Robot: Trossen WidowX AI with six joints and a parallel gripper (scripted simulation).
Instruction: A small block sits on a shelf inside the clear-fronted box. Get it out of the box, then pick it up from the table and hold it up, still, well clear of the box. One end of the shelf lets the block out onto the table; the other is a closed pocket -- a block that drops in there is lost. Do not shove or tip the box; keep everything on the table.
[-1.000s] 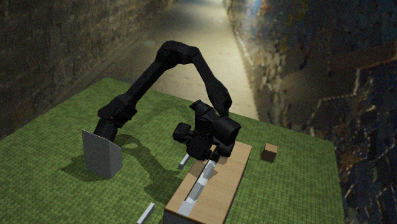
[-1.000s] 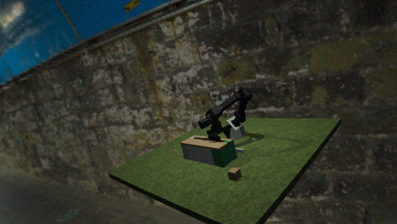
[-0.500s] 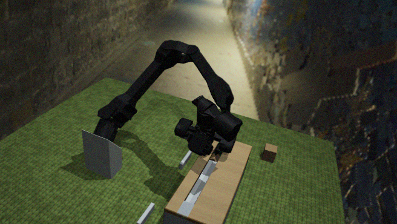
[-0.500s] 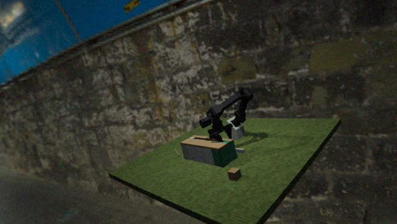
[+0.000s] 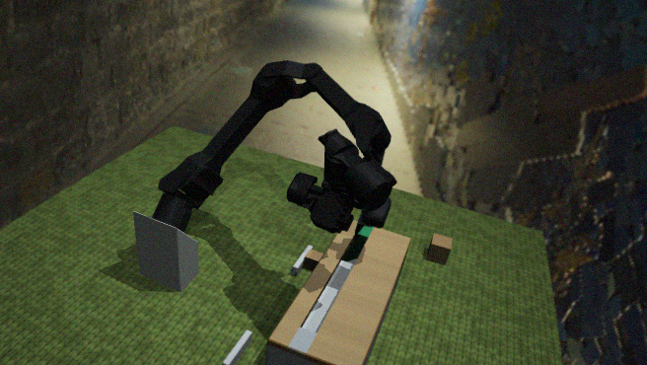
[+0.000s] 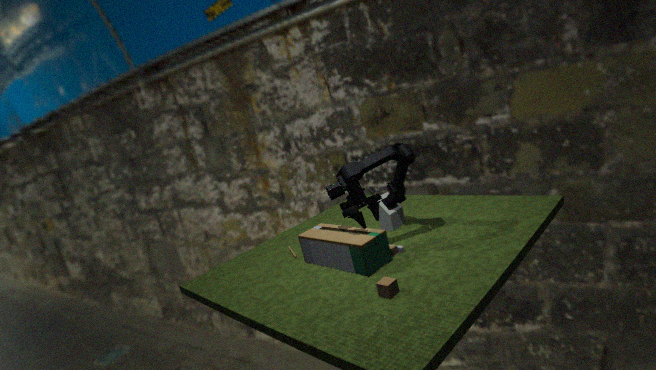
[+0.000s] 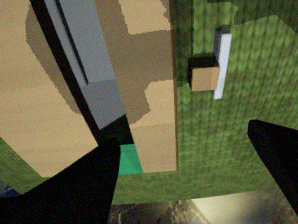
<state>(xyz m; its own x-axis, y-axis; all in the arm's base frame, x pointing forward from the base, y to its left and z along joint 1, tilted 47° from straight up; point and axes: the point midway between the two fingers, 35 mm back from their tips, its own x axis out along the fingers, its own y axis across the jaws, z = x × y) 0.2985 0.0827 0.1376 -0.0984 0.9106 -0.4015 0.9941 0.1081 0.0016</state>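
The tan block lies 13 cm below my gripper tip, 5 cm behind it and 3 cm to the left of it. Round my gripper tip: wood-topped box: 12 cm to the right, 8 cm below, 4 cm ahead.
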